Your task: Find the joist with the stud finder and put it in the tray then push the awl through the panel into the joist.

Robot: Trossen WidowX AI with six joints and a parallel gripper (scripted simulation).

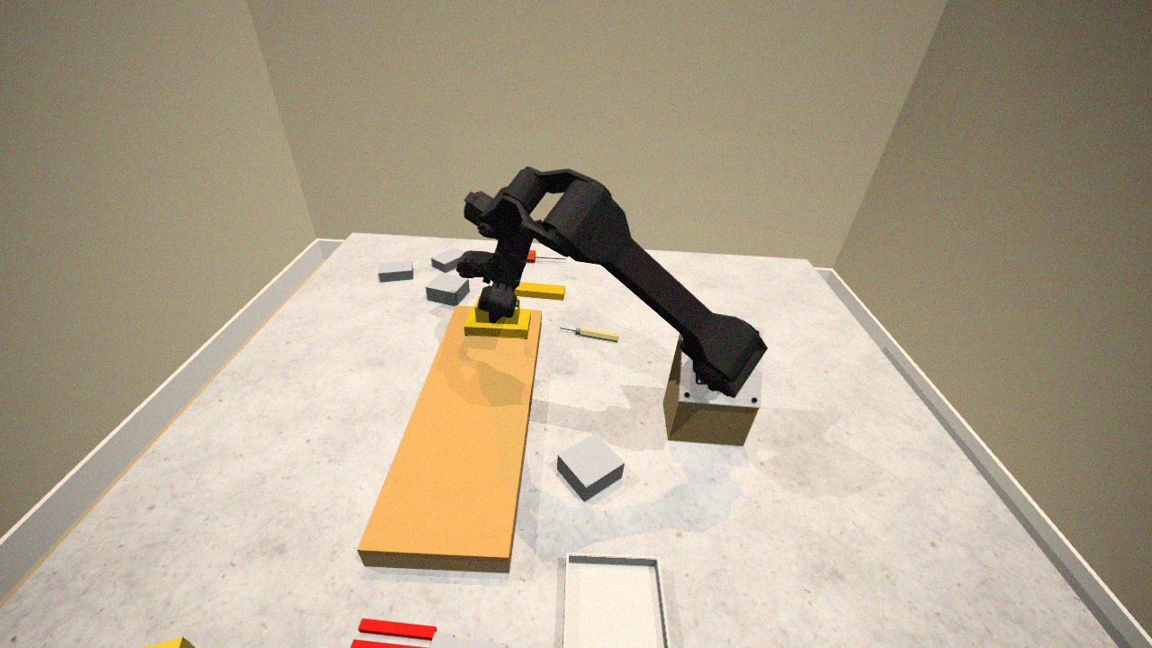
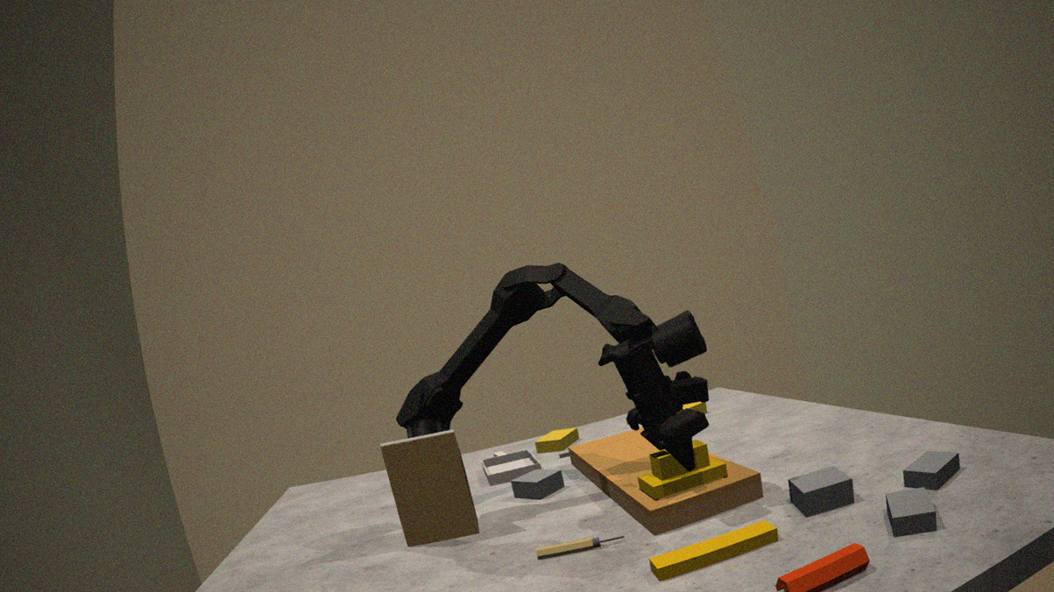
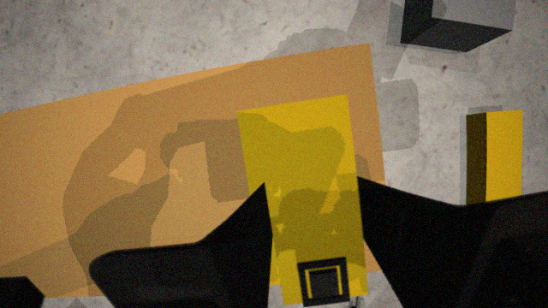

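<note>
My gripper tip is now 40 mm past the square light and 30 mm below it. From my gripper tip the other things lie so: white tray: 200 mm behind, 530 mm to the left, 50 mm below; wooden-handled awl: 180 mm behind, 40 mm to the right, 60 mm below; stud finder: 20 mm behind, 20 mm above.
</note>
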